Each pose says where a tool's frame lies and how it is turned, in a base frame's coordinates. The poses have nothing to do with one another.
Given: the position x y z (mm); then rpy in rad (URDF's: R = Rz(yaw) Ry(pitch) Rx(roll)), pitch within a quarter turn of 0, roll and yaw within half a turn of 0.
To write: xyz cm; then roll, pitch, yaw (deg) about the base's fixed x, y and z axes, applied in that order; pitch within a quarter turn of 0, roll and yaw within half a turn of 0. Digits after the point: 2 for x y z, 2 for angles.
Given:
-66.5 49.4 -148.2 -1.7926 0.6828 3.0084
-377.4 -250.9 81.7 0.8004 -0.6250 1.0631
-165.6 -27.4 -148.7 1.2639 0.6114 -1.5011
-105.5 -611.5 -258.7 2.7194 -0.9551 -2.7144
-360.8 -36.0 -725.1 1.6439 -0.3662 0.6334
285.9 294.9 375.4 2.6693 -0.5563 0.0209
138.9 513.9 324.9 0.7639 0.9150 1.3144
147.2 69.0 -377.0 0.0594 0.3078 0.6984
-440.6 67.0 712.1 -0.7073 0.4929 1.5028
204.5 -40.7 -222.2 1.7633 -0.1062 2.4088
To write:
-6.65 4.94 -14.82 -102.71 39.12 172.37
-37.74 -25.09 8.17 45.86 -35.81 60.91
-16.56 -2.74 -14.87 72.42 35.03 -86.01
-10.55 -61.15 -25.87 155.81 -54.72 -155.52
-36.08 -3.60 -72.51 94.19 -20.98 36.29
28.59 29.49 37.54 152.94 -31.87 1.20
13.89 51.39 32.49 43.77 52.43 75.31
14.72 6.90 -37.70 3.40 17.64 40.02
-44.06 6.70 71.21 -40.53 28.24 86.10
20.45 -4.07 -22.22 101.03 -6.08 138.01

